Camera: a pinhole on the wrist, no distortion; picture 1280 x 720 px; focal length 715.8 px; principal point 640.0 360.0 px. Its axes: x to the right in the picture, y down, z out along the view. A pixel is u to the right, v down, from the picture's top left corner.
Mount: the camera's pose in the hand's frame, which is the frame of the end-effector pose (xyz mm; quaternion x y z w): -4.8 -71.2 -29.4 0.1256 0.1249 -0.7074 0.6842
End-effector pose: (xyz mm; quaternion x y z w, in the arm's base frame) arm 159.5 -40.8 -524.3 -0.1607 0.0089 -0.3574 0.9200
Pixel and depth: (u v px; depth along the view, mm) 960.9 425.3 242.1
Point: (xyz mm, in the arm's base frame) 20.6 -181.4 -293.9
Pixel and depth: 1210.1 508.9 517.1
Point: -155.2 -451.5 -27.3
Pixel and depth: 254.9 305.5 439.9
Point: 194.4 114.9 -85.6
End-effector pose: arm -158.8 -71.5 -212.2 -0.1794 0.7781 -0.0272 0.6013
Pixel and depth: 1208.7 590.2 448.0
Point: 205.3 -592.5 -254.9
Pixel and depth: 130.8 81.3 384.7
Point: 263.0 101.1 -206.9
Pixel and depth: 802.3 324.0 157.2
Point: -16.6 -197.2 -186.4
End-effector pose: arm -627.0 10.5 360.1 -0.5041 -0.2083 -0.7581 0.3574
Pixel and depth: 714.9 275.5 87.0
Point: -675.6 121.1 370.3
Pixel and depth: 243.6 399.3 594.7
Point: -217.9 414.6 650.5
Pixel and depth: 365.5 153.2 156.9
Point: -581.1 165.5 374.4
